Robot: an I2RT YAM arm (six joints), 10 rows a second.
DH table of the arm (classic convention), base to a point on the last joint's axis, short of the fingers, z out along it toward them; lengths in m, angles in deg. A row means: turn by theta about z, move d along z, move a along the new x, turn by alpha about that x. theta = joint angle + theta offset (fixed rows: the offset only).
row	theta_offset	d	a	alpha
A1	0	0.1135	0.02	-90
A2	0	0	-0.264	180
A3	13.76	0	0.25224	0
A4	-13.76	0	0.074	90
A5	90	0	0	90
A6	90	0.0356	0	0
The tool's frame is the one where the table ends.
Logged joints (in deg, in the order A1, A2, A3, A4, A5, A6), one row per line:
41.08 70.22 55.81 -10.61 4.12 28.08
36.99 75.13 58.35 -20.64 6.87 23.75
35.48 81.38 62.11 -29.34 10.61 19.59
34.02 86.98 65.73 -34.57 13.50 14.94
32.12 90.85 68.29 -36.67 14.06 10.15
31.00 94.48 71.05 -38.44 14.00 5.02
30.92 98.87 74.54 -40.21 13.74 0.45
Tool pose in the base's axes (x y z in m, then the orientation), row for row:
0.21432 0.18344 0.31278 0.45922 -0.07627 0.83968 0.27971
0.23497 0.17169 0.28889 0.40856 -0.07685 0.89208 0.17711
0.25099 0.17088 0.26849 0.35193 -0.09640 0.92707 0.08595
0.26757 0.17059 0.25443 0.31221 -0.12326 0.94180 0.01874
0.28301 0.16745 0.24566 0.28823 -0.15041 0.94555 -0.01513
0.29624 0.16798 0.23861 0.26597 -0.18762 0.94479 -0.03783
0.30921 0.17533 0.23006 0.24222 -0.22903 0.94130 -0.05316
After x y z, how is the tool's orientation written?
As a quaternion, w x y z.
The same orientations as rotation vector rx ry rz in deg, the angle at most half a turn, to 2 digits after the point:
-10.76 118.46 39.46
-11.09 128.79 25.57
-14.29 137.46 12.74
-18.63 142.37 2.83
-23.01 144.66 -2.31
-29.03 146.18 -5.85
-35.87 147.44 -8.33

